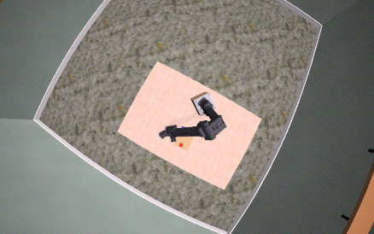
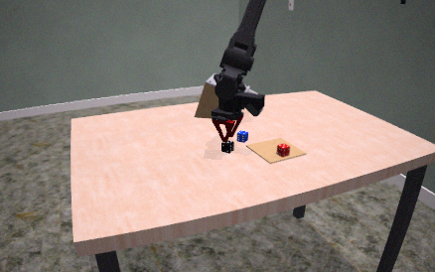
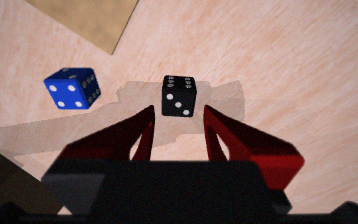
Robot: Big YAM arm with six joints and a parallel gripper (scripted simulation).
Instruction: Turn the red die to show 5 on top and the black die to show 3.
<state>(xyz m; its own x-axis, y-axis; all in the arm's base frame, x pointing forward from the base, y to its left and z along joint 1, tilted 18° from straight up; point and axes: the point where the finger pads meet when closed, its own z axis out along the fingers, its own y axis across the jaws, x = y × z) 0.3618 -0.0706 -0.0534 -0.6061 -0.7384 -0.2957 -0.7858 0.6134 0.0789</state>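
Now: hand 30 mm above the black die. Also, from my hand: red die (160 mm to the left, 70 mm ahead, 30 mm below); then blue die (70 mm to the left, 70 mm behind, 30 mm below); then tan mat (150 mm to the left, 50 mm below, 20 mm ahead).
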